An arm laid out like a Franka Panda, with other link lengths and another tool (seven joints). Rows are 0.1 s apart.
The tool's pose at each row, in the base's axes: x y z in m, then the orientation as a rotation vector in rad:
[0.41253 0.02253 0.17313 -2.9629 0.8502 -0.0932]
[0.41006 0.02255 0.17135 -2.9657 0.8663 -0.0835]
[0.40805 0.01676 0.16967 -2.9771 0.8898 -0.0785]
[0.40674 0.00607 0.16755 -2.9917 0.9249 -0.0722]
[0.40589 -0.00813 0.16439 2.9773 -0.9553 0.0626]
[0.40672 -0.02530 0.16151 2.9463 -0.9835 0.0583]
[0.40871 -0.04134 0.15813 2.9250 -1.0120 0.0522]
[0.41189 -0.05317 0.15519 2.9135 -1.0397 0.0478]
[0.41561 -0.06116 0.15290 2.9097 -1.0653 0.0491]
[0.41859 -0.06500 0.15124 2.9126 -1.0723 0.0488]
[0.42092 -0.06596 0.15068 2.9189 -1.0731 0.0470]
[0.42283 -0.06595 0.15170 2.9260 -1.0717 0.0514]
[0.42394 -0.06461 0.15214 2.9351 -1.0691 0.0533]
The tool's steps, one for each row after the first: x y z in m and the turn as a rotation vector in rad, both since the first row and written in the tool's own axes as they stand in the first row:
[-0.00218 0.00141 0.00159 -0.0086 -0.0039 0.0095]
[-0.00087 0.00750 0.00289 -0.0266 -0.0020 0.0215]
[0.00361 0.01739 0.00449 -0.0513 0.0010 0.0397]
[0.01029 0.03009 0.00703 -0.0760 0.0025 0.0604]
[0.01999 0.04439 0.00930 -0.0971 0.0066 0.0833]
[0.03005 0.05716 0.01219 -0.1093 0.0069 0.1049]
[0.03890 0.06571 0.01490 -0.1121 0.0053 0.1242]
[0.04620 0.07067 0.01714 -0.1073 0.0053 0.1407]
[0.05069 0.07247 0.01887 -0.1025 0.0038 0.1445]
[0.05315 0.07209 0.01956 -0.0969 0.0009 0.1438]
[0.05480 0.07100 0.01869 -0.0901 0.0017 0.1415]
[0.05505 0.06925 0.01838 -0.0823 0.0005 0.1381]

